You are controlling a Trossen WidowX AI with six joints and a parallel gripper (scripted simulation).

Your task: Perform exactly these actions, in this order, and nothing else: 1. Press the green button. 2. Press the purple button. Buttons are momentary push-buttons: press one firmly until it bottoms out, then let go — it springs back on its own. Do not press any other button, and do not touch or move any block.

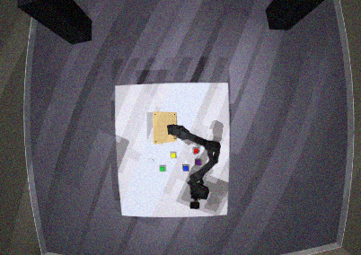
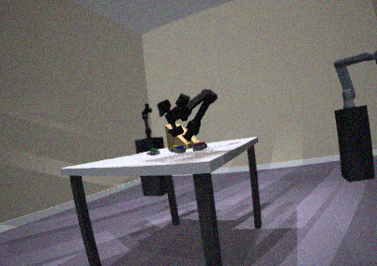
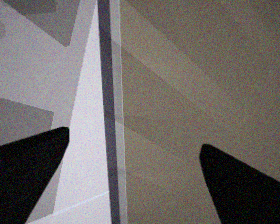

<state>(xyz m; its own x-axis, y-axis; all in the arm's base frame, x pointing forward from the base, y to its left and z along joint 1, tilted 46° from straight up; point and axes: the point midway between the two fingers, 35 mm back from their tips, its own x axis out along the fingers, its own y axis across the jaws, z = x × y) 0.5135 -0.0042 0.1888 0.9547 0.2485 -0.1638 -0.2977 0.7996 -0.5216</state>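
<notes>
My gripper tip is 250 mm past the green button, 230 mm to the left of it and 120 mm above it. Also, from my gripper tip: red button (370 mm behind, 40 mm to the left, 120 mm below); blue button (240 mm behind, 60 mm to the right, 120 mm below); purple button (280 mm behind, 40 mm to the left, 120 mm below).
</notes>
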